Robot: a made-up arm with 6 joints. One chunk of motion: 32 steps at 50 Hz.
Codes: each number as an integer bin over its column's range. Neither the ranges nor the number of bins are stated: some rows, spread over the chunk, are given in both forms.
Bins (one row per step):
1: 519 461 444 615 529 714
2: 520 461 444 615 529 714
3: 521 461 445 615 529 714
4: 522 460 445 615 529 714
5: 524 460 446 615 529 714
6: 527 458 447 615 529 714
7: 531 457 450 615 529 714
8: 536 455 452 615 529 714
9: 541 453 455 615 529 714
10: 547 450 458 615 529 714
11: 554 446 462 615 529 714
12: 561 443 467 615 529 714
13: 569 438 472 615 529 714
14: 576 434 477 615 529 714
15: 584 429 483 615 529 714
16: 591 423 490 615 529 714
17: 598 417 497 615 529 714
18: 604 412 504 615 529 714
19: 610 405 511 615 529 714
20: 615 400 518 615 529 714
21: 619 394 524 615 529 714
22: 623 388 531 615 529 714
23: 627 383 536 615 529 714
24: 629 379 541 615 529 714
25: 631 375 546 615 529 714
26: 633 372 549 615 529 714
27: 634 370 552 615 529 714
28: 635 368 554 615 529 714
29: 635 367 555 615 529 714
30: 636 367 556 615 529 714
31: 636 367 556 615 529 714
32: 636 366 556 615 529 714
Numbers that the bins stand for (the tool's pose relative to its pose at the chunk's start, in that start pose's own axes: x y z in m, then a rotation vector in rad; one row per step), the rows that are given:
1: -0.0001 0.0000 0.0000 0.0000 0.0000 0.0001
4: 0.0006 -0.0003 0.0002 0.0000 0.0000 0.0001
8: 0.0041 -0.0016 0.0014 0.0000 0.0000 0.0001
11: 0.0086 -0.0039 0.0032 0.0000 0.0000 0.0001
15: 0.0161 -0.0083 0.0070 0.0000 0.0000 0.0001
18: 0.0212 -0.0128 0.0108 0.0000 0.0000 0.0001
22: 0.0259 -0.0190 0.0157 0.0000 0.0000 0.0001
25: 0.0279 -0.0224 0.0184 0.0000 0.0000 0.0001
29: 0.0289 -0.0245 0.0200 0.0000 0.0000 0.0001
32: 0.0292 -0.0247 0.0202 0.0000 0.0000 0.0001
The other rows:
2: 0.0001 0.0000 0.0000 0.0000 0.0000 0.0001
3: 0.0004 0.0000 0.0002 0.0000 0.0000 0.0001
5: 0.0011 -0.0003 0.0004 0.0000 0.0000 0.0001
6: 0.0019 -0.0008 0.0005 0.0000 0.0000 0.0001
7: 0.0029 -0.0011 0.0011 0.0000 0.0000 0.0001
9: 0.0054 -0.0021 0.0020 0.0000 0.0000 0.0001
10: 0.0069 -0.0029 0.0025 0.0000 0.0000 0.0001
12: 0.0104 -0.0047 0.0041 0.0000 0.0000 0.0001
13: 0.0124 -0.0060 0.0050 0.0000 0.0000 0.0001
14: 0.0141 -0.0070 0.0059 0.0000 0.0000 0.0001
16: 0.0179 -0.0099 0.0083 0.0000 0.0000 0.0001
17: 0.0196 -0.0115 0.0095 0.0000 0.0000 0.0001
19: 0.0227 -0.0146 0.0121 0.0000 0.0000 0.0001
20: 0.0239 -0.0159 0.0133 0.0000 0.0000 0.0001
21: 0.0249 -0.0175 0.0144 0.0000 0.0000 0.0001
23: 0.0269 -0.0203 0.0166 0.0000 0.0000 0.0001
24: 0.0274 -0.0214 0.0175 0.0000 0.0000 0.0001
26: 0.0284 -0.0232 0.0189 0.0000 0.0000 0.0001
27: 0.0287 -0.0237 0.0195 0.0000 0.0000 0.0001
28: 0.0289 -0.0242 0.0198 0.0000 0.0000 0.0001
30: 0.0292 -0.0245 0.0202 0.0000 0.0000 0.0001
31: 0.0292 -0.0245 0.0202 0.0000 0.0000 0.0001

